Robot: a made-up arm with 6 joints.
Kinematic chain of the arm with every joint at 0, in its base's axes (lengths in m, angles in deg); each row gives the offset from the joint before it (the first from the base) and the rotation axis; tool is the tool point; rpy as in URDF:
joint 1: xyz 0 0 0.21 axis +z
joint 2: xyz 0 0 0 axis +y
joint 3: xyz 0.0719 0 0.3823 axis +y
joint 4: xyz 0.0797 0 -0.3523 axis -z
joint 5: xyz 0 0 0 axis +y
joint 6: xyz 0.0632 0 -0.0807 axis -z
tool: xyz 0 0 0 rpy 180 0 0
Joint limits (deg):
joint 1: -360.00..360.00
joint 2: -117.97..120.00
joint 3: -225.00..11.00
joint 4: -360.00..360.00
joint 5: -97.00..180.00
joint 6: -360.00..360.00
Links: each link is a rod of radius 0.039 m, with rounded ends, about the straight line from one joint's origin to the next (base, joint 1, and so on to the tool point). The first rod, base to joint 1, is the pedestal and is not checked.
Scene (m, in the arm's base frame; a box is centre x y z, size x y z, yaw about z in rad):
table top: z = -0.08
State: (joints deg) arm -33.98 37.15 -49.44 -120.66 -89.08 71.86
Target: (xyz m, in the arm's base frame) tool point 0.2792 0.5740 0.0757
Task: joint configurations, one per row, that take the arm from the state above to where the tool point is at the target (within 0.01 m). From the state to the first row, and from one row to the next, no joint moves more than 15 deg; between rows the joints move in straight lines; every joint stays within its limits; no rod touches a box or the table.
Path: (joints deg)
1: -19.16 41.63 -57.88 -116.78 -83.86 71.86
2: -4.34 46.10 -66.32 -112.91 -78.63 71.86
3: 10.48 50.58 -74.76 -109.03 -73.41 71.86
4: 25.30 55.05 -83.19 -105.16 -68.18 71.86
5: 40.12 59.53 -91.63 -101.28 -62.96 71.86
6: 54.95 64.01 -100.07 -97.41 -57.74 71.86

